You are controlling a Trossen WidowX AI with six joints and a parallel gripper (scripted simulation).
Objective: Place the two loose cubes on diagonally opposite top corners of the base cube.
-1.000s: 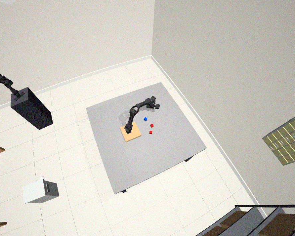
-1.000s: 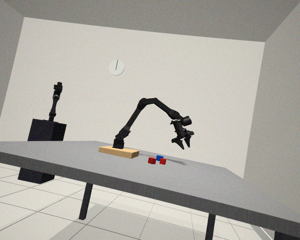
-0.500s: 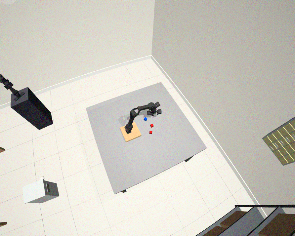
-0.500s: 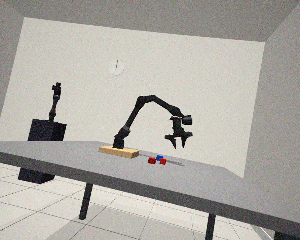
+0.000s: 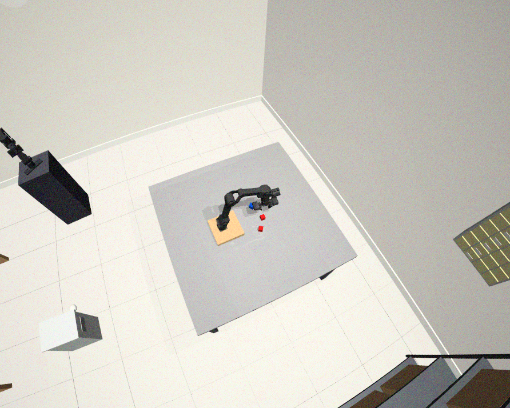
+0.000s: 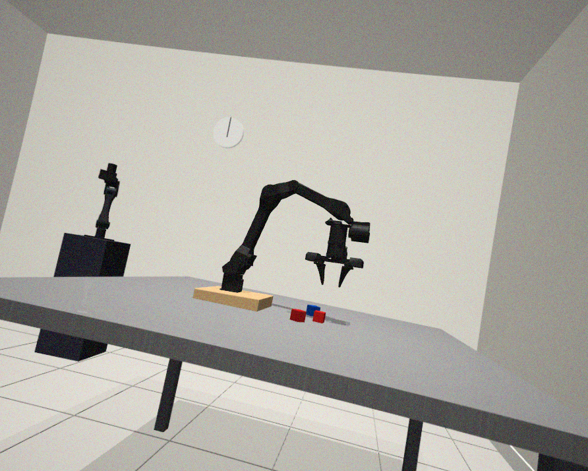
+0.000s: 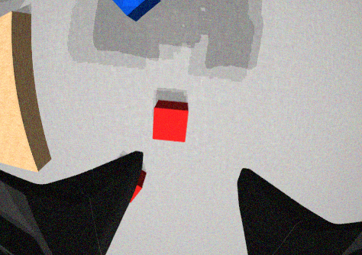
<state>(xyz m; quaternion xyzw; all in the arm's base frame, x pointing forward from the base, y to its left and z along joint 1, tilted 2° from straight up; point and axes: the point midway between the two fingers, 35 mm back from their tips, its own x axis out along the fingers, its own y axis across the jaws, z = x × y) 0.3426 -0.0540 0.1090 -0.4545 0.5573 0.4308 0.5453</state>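
Right now the blue cube is 5 cm behind my gripper tip, 12 cm to the left of it and 10 cm below it.
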